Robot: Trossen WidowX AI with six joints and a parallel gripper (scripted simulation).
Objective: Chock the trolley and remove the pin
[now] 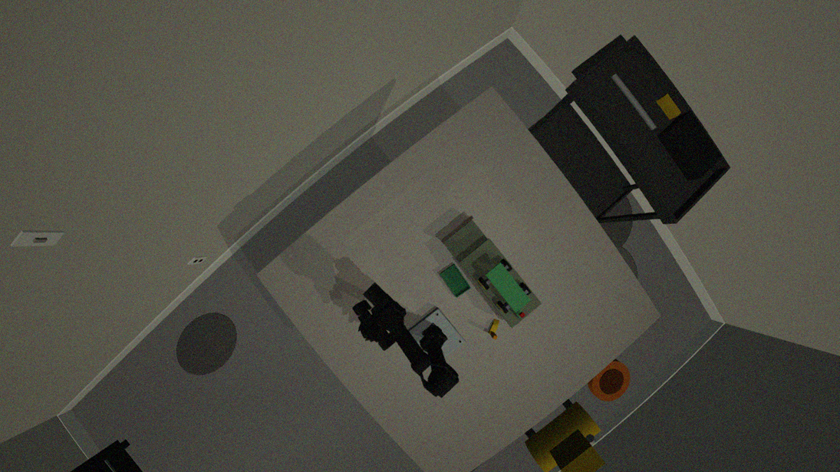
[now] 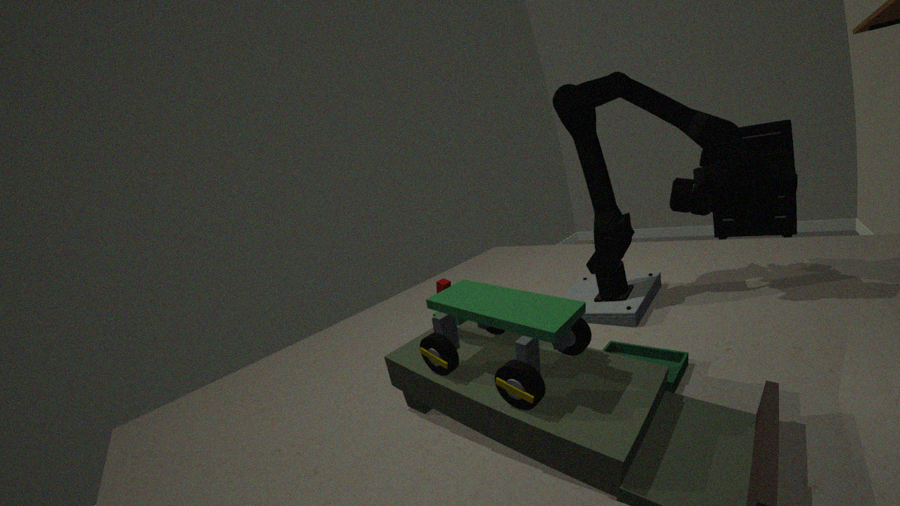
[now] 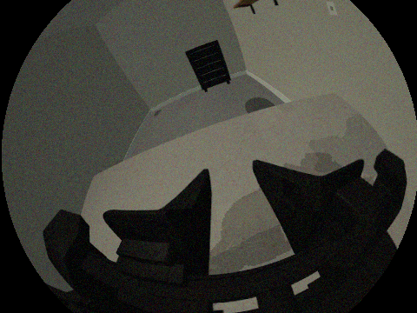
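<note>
The yellow chock lies 370 mm ahead of my gripper tip, 360 mm to the right of it and 110 mm below it. Also, from my gripper tip: trolley 510 mm ahead, 220 mm to the right, 20 mm below; then brown stop board 530 mm ahead, 50 mm to the left, 100 mm below; then green tray 390 mm ahead, 100 mm to the right, 140 mm below.
</note>
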